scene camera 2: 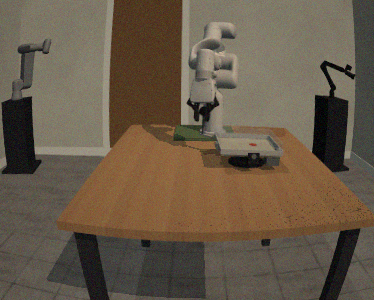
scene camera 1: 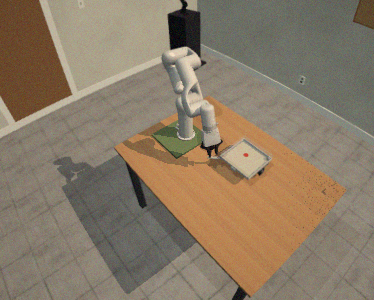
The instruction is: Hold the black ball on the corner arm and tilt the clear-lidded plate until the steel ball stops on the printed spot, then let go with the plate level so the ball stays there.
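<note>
The clear-lidded plate (scene camera 1: 234, 168) (scene camera 2: 237, 151) is a pale square tray with a grey rim, on a dark round base, and looks close to level. Its red printed spot (scene camera 1: 246, 155) (scene camera 2: 253, 144) shows near the middle of its floor. The steel ball cannot be made out in either view. My gripper (scene camera 1: 213, 151) (scene camera 2: 202, 113) points down beside the plate's corner nearest the robot, above the end of the corner arm. Its fingers stand partly apart and seem shut on the black ball, which is hard to tell from the black fingers.
The robot base stands on a green mat (scene camera 1: 176, 149) (scene camera 2: 184, 134) at the back of the wooden table (scene camera 1: 210, 210) (scene camera 2: 175, 190). Dark specks mark the table's far right part in the first view. Black pedestals (scene camera 2: 18, 135) (scene camera 2: 330, 132) with other arms stand beyond the table.
</note>
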